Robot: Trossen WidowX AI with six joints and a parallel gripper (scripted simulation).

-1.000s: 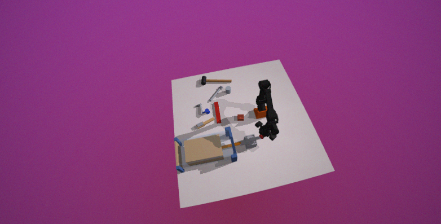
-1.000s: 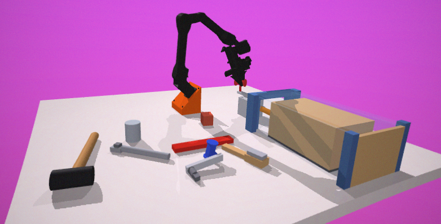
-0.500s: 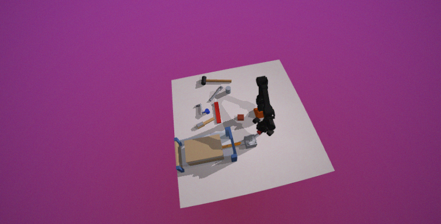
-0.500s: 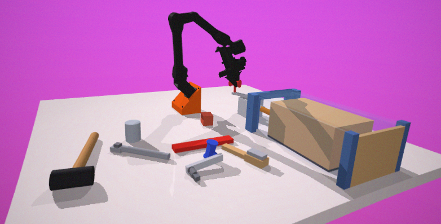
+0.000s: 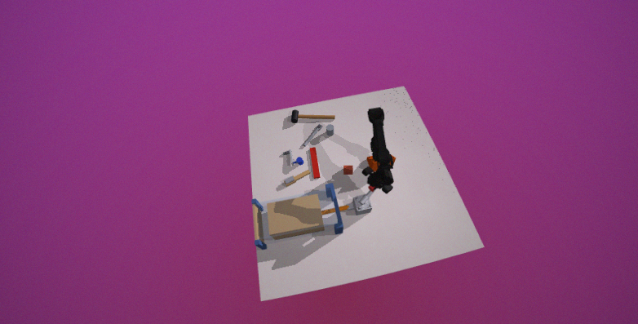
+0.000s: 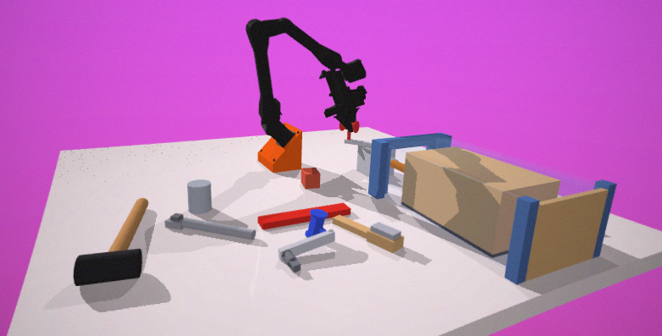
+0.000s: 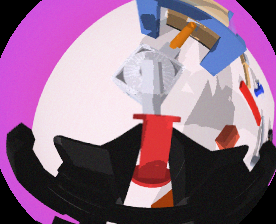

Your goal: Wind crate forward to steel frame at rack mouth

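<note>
Now: the red-knobbed crank 30 mm below my gripper tip, 20 mm ahead of it and 10 mm to the left of it. Also, from my gripper tip: red knob (10 mm to the right, 10 mm behind); then red bar (320 mm to the right, 290 mm ahead, 130 mm below); then grey winch (100 mm below, 50 mm ahead, 40 mm to the left).
</note>
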